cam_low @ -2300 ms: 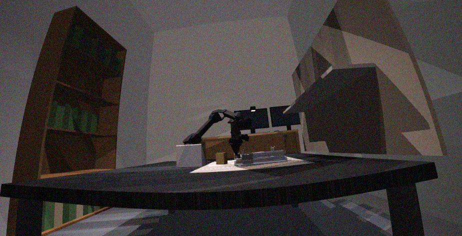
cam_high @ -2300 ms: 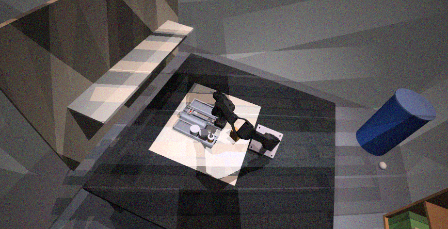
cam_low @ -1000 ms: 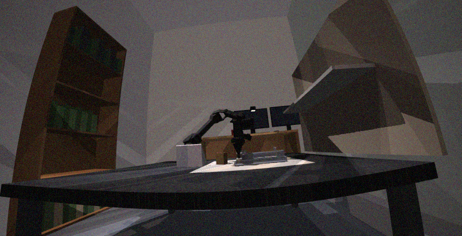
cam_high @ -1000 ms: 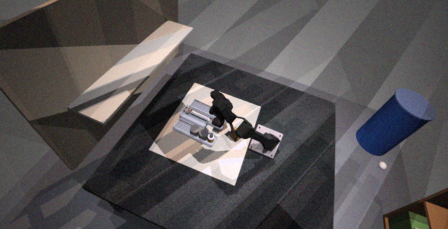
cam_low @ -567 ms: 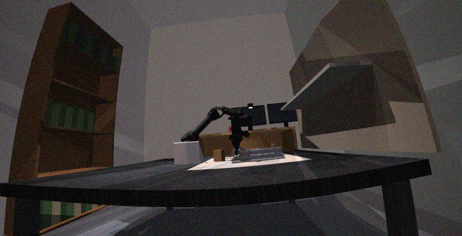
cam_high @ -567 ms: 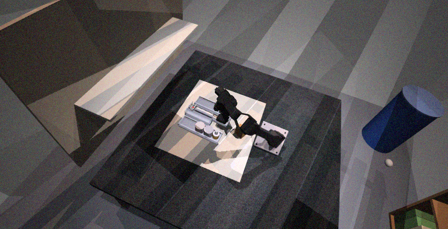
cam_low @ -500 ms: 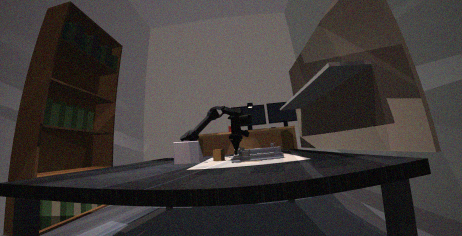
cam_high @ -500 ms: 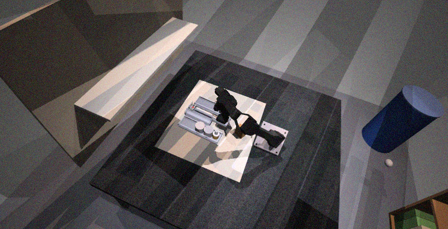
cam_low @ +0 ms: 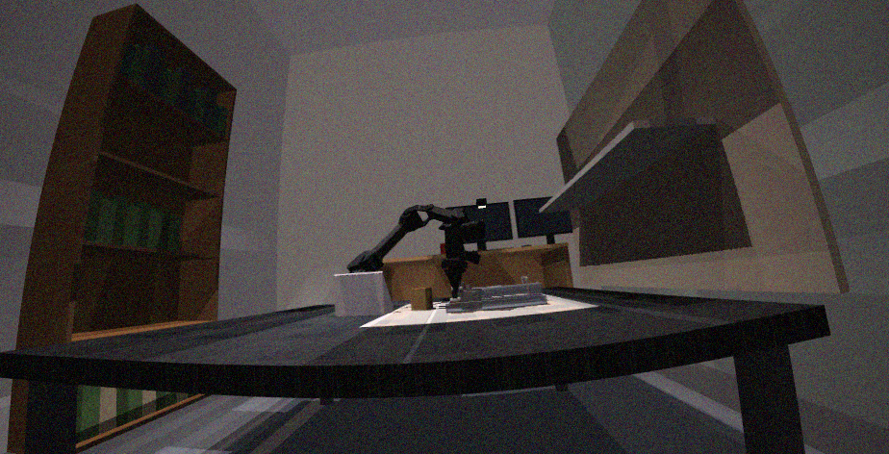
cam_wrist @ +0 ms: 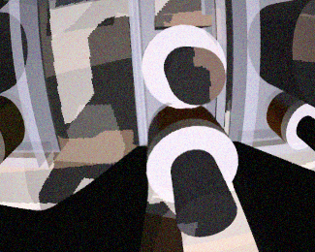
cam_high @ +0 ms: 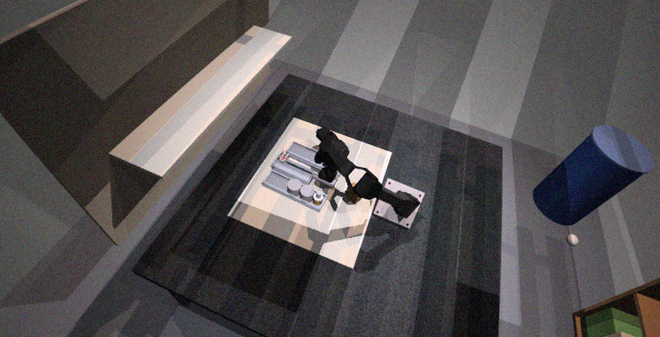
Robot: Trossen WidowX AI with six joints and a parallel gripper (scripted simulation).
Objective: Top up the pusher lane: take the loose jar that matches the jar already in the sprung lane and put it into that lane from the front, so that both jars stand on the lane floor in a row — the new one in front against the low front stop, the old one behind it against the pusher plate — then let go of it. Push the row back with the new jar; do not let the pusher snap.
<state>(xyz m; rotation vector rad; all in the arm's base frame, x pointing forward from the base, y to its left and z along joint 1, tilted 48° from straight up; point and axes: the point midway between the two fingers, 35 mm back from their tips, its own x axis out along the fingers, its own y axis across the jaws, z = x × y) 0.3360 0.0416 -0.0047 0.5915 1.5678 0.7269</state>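
Right now my gripper tip is 12 cm past the brown box, 2 cm to the right of it and 2 cm above it. Also, from my gripper tip: long shelf: 51 cm ahead, 32 cm above, 8 cm to the left; then grey lane rack: 14 cm ahead, 3 cm to the left, 3 cm below.
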